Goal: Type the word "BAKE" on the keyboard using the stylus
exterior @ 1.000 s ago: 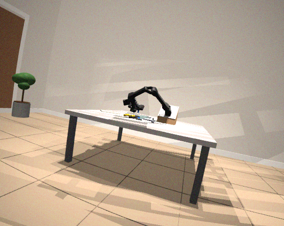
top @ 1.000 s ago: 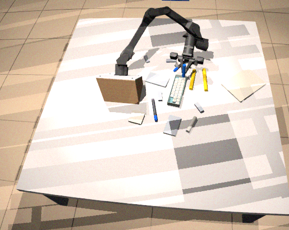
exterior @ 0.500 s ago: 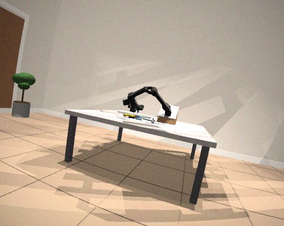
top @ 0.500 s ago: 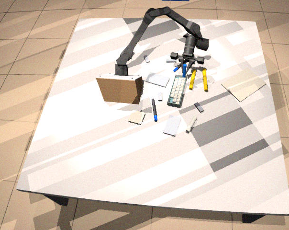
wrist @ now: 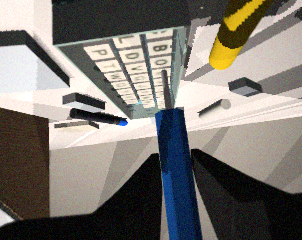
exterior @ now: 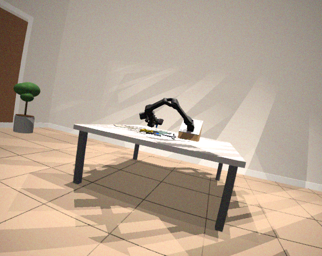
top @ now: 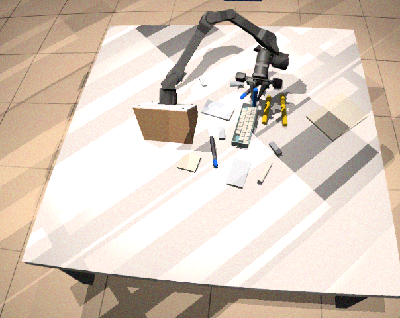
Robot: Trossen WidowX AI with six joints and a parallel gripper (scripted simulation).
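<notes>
My gripper tip is now 120 mm past the grey block, 110 mm to the left of it and 80 mm above it. From my gripper tip the other things lie so: cream pad: 230 mm behind, 260 mm to the right, 80 mm below; then blue stylus: 10 mm below; then white cylinder: 60 mm ahead, 280 mm to the right, 80 mm below.
</notes>
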